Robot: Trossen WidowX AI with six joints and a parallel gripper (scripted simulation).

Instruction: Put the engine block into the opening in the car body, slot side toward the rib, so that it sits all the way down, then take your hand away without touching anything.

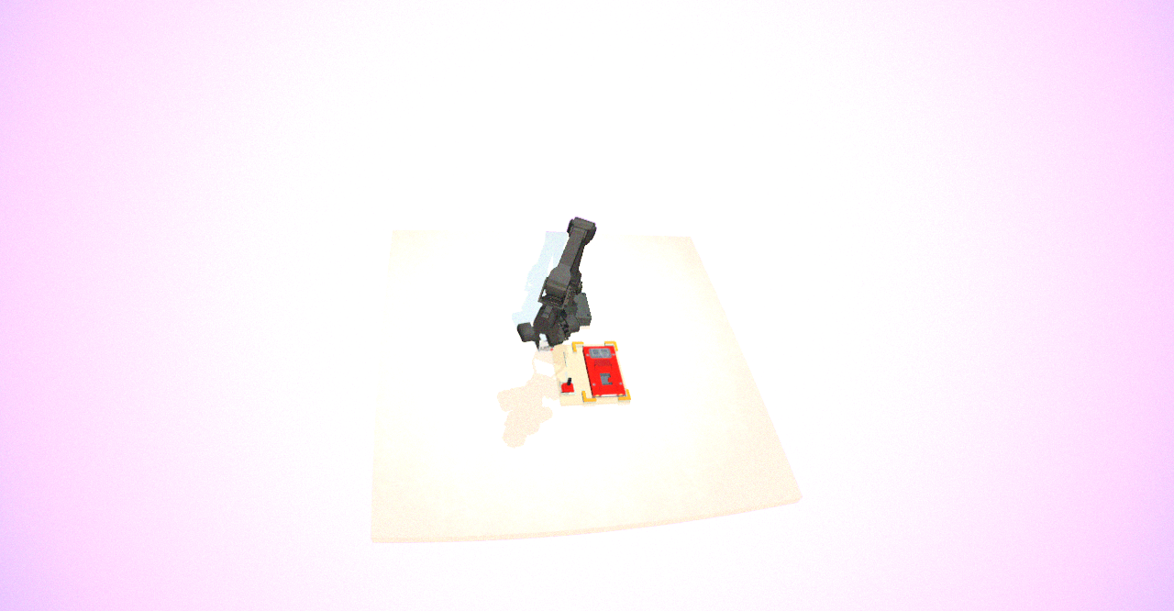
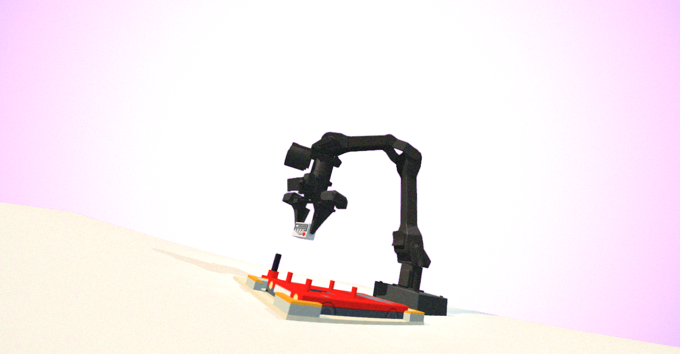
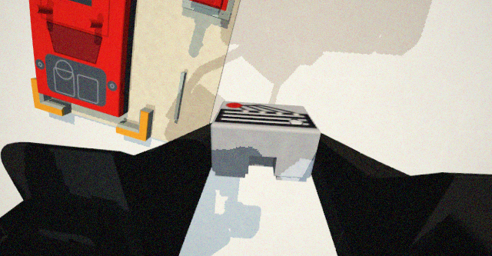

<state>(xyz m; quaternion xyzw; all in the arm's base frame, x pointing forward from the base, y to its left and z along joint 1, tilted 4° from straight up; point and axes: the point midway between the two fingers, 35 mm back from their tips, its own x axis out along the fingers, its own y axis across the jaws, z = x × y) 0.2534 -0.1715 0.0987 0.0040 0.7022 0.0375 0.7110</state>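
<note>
My gripper tip is 90 mm short of the black peg, 90 mm above it and 60 mm to the right of it. The rest, counted from my gripper tip: engine block (10 mm above); then beige base plate (170 mm to the left, 110 mm below, 60 mm ahead).
</note>
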